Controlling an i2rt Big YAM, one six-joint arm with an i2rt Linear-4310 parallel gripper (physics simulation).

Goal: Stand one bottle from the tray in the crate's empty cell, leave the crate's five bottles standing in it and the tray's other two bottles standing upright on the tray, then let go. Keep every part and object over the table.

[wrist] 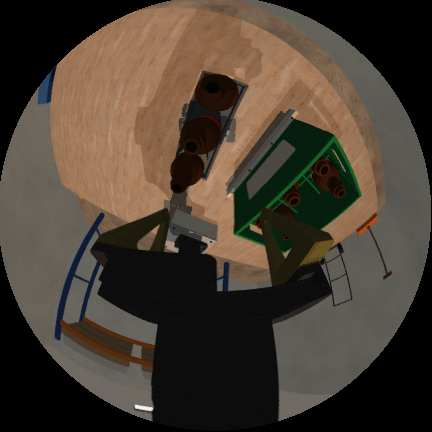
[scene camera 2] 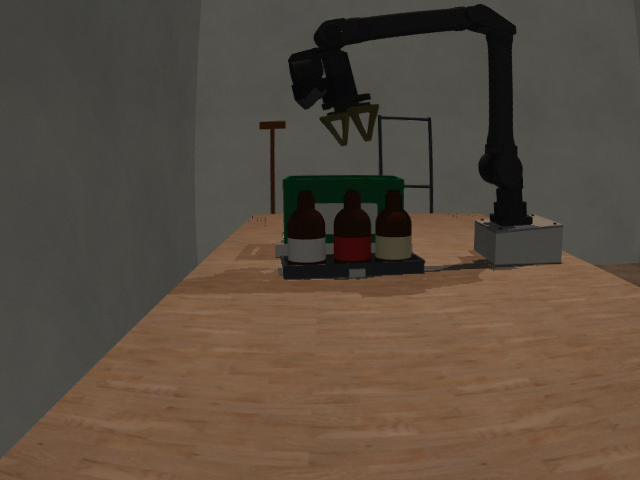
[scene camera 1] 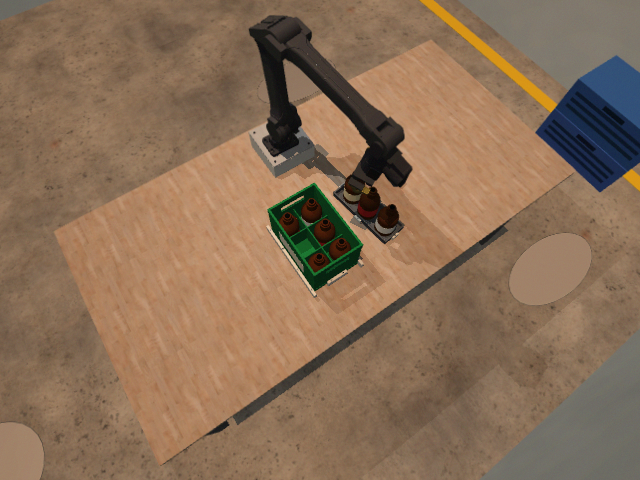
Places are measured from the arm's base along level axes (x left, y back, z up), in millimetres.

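Where they show: gripper, fingertip midpoint: [wrist: 214, 212] [scene camera 2: 355, 143] [scene camera 1: 361, 179]; arm's base, link origin: [wrist: 190, 243] [scene camera 2: 510, 221] [scene camera 1: 280, 142].
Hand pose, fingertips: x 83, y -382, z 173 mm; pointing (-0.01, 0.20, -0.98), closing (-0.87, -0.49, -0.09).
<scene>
Each offset is from my fingertips to the top centre of the thing. "pt": to the spot under its first point.
The tray [scene camera 1: 383, 237] [scene camera 2: 320, 269] [wrist: 204, 107] holds three upright brown bottles in a row: cream-label @[dx +47, dy +73, dz -94 mm] [scene camera 1: 352, 196] [scene camera 2: 393, 227] [wrist: 187, 170], red-label @[dx +54, dy -10, dz -94 mm] [scene camera 1: 368, 204] [scene camera 2: 352, 232] [wrist: 201, 134] and white-label @[pt dx +41, dy -119, dz -146 mm] [scene camera 1: 386, 222] [scene camera 2: 306, 232] [wrist: 217, 93]. The green crate @[dx -193, dy -26, dz -79 mm] [scene camera 1: 334, 268] [scene camera 2: 336, 188] [wrist: 305, 132] stands beside it with several bottles upright; its empty cell @[pt dx -212, dy +1, dz -246 mm] [scene camera 1: 305, 243] is in the middle of the row farther from the tray. My gripper [scene camera 2: 356, 142] [wrist: 214, 212] is open and empty, tilted, well above the bottle tops; scene camera 1 mostly hides its fingers.
The arm's pale base block [scene camera 1: 276, 165] [scene camera 2: 516, 245] [wrist: 195, 225] stands at the table's edge, near the cream-label end of the tray. The white-label end points towards the opposite long table edge. A blue cabinet [scene camera 1: 594, 124] stands beyond the table's end.
</scene>
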